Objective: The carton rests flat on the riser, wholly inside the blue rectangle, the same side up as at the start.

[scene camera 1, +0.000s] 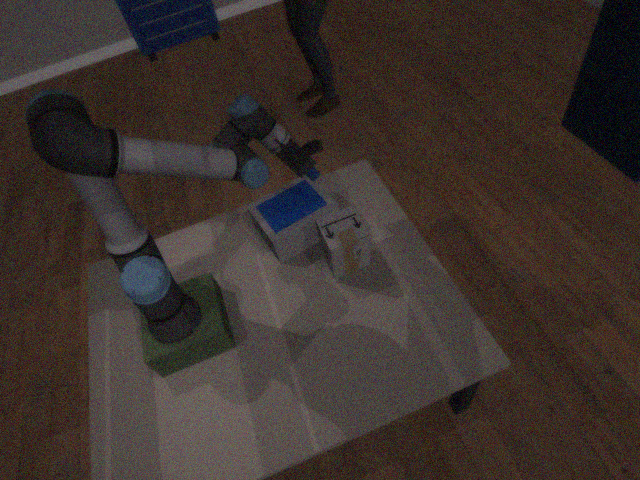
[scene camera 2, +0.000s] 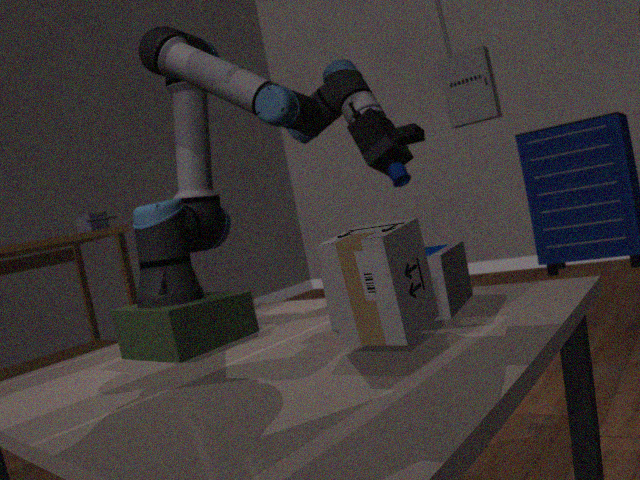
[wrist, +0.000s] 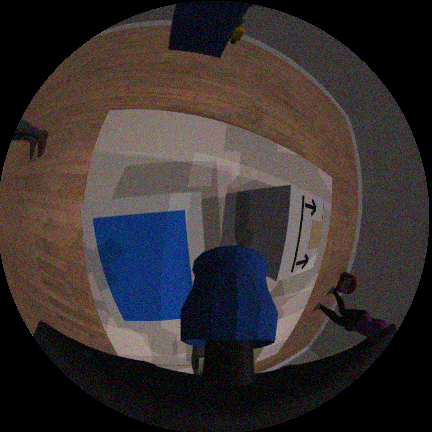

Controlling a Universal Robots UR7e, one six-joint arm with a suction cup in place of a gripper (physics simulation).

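Seen in the pictures: hand, its tool point: [scene camera 1: 315, 176] [scene camera 2: 402, 180] [wrist: 228, 273]; arm's base, origin of its link: [scene camera 1: 176, 320] [scene camera 2: 170, 301].
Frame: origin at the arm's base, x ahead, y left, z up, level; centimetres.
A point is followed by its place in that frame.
The carton [scene camera 1: 363, 260] @(x 57.3, y -10.6, z -4.9 cm) [scene camera 2: 398, 310] @(x 59.5, y -11.0, z -3.7 cm) [wrist: 267, 225] @(x 55.8, y 0.6, z 5.8 cm), white with a tan tape strip and black arrows, stands on the table next to the riser [scene camera 1: 297, 245] @(x 43.2, y 8.3, z -6.6 cm) [scene camera 2: 454, 284] @(x 60.4, y 15.5, z -5.6 cm) [wrist: 194, 215] @(x 57.2, y 10.0, z 1.2 cm), outside the blue rectangle [scene camera 1: 290, 206] @(x 47.4, y 18.2, z 1.2 cm) [scene camera 2: 435, 250] @(x 57.0, y 18.1, z 1.2 cm) [wrist: 145, 265] @(x 49.8, y 18.1, z 1.2 cm). It is turned onto a side: arrows on its right face in scene camera 2 point sideways. Whether it touches the riser is unclear. The blue rectangle on the riser's top holds no carton. My gripper [scene camera 1: 312, 174] [scene camera 2: 400, 178] [wrist: 230, 255], a blue suction cup, is open and hangs in the air above the riser's far side, apart from the carton.
The arm stands on a green block [scene camera 1: 219, 320] @(x 11.1, y -7.3, z -0.1 cm) [scene camera 2: 217, 325] @(x 12.8, y -0.1, z -6.2 cm) on the table [scene camera 1: 361, 403] @(x 34.0, y -45.0, z -10.8 cm) [scene camera 2: 310, 428] @(x 57.6, y -36.7, z -10.8 cm). A blue cabinet [scene camera 1: 175, 25] [scene camera 2: 573, 191] stands by the wall. A person's legs [scene camera 1: 312, 51] show beyond the table. A wooden bench [scene camera 2: 103, 232] is behind the arm.
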